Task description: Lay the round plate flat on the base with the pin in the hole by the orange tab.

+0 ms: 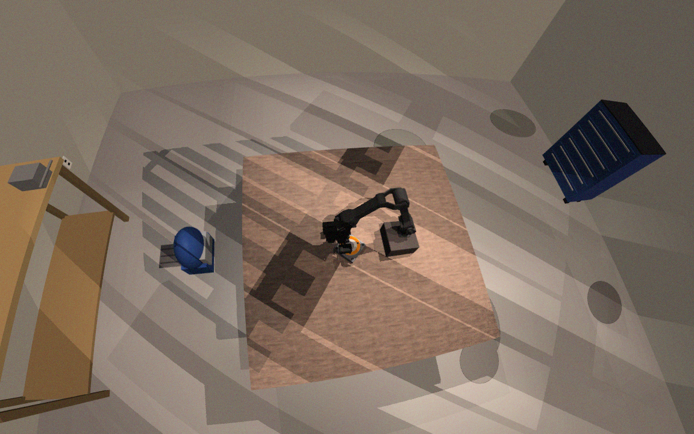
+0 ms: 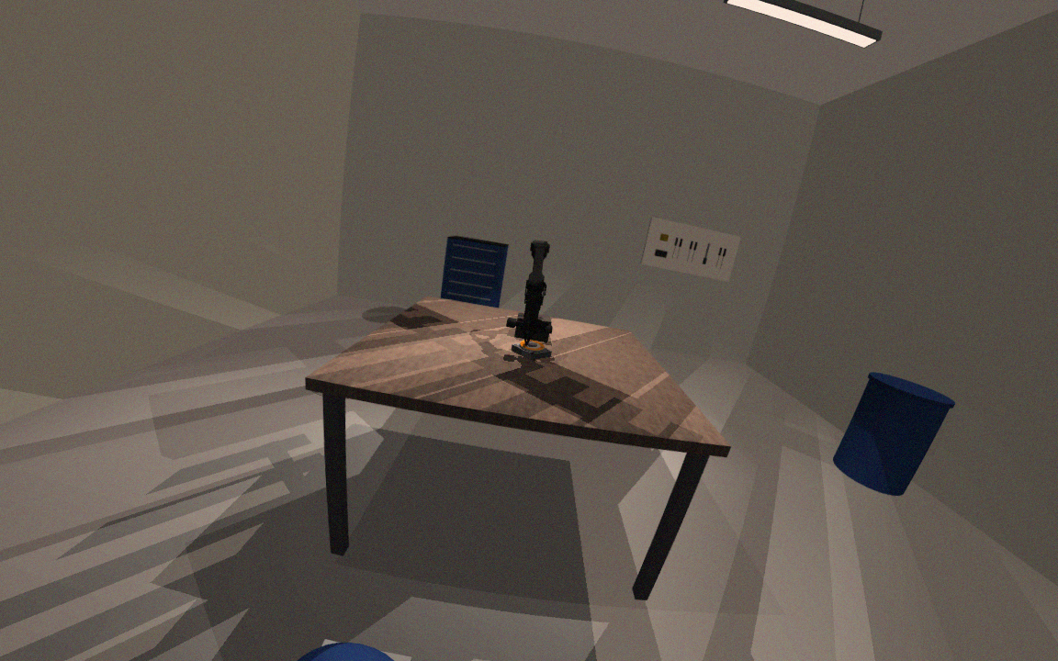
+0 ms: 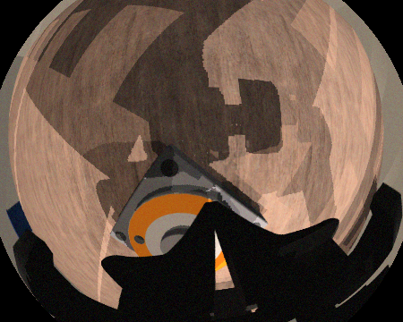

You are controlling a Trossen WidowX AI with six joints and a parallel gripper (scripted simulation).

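Right now the round plate is 3 cm behind my gripper tip, 1 cm to the left of it and 1 cm below it.
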